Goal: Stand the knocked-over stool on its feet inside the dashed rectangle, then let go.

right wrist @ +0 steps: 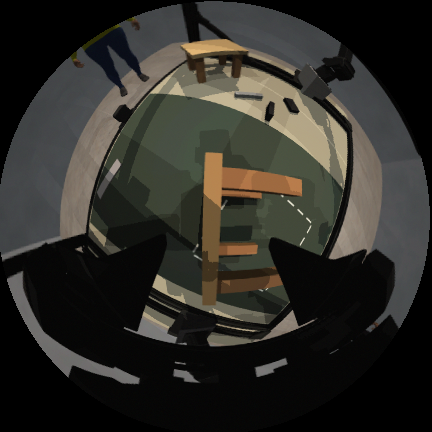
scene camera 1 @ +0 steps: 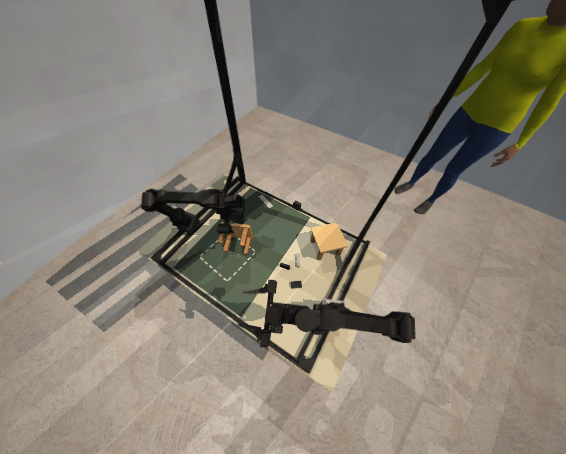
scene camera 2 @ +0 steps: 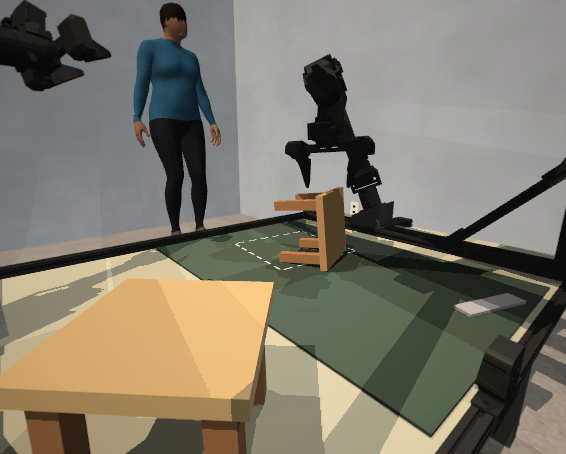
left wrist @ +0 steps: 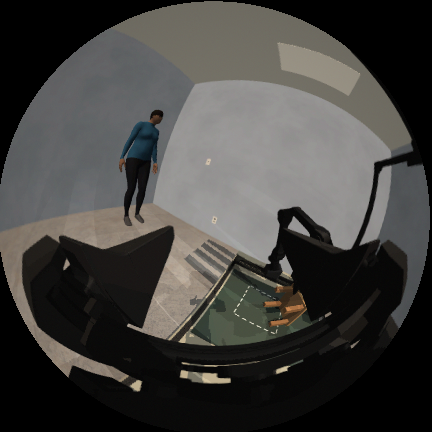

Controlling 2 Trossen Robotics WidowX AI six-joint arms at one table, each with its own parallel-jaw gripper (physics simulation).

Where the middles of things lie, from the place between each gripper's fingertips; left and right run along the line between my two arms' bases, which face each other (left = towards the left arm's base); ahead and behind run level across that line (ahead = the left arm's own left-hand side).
Labels:
I see my left gripper 57 cm past the light wooden table (scene camera 2: 187,349), 9 cm to the right of it and 36 cm above it.
My right hand is 44 cm to the right of the light wooden table, 24 cm past it and 11 cm above it.

